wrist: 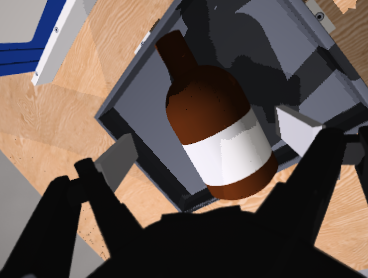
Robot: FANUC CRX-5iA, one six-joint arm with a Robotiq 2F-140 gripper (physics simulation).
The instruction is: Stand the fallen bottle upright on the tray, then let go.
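Frame: origin at the arm's base, x ahead, y down, z left, level; centimetres.
Where they show: gripper, between the fingertips: [201, 133].
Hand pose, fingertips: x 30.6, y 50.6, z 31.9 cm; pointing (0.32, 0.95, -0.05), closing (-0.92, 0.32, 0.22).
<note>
Each offset is from my fingertips to the top centre of the thing. "spot": to the spot under its first point. Level surfaces: height alone.
A brown bottle {dz -1.5, dx -1.2, dy -3.2 cm} [220, 122] with a white label shows in the middle of the wrist view, its neck toward the upper left and its base toward the lower right. It lies on its side over the grey tray {spot: dz -3.5, dx +8.5, dy +4.2 cm} [145, 115], with its base end overlapping the tray's near rim. My gripper [201, 133] is wide open, one fingertip to the left of the bottle and the other to its right, both apart from it. The label lies between the fingertips in this view. Whether the fingertips are level with the bottle is hard to tell. Part of the tray's near wall is hidden behind the bottle.
A wooden table top {dy +4.7 cm} [65, 115] surrounds the tray. A blue object {spot: dz -16.9, dx +19.3, dy -0.8 cm} [20, 61] with a pale metal rail {spot: dz -17.0, dx +13.7, dy +1.8 cm} [57, 37] stands at the upper left. A small metal bracket {dz -5.3, dx -11.9, dy +3.1 cm} [320, 17] sits by the tray's far edge at the upper right. Dark shadows fall across the tray floor.
</note>
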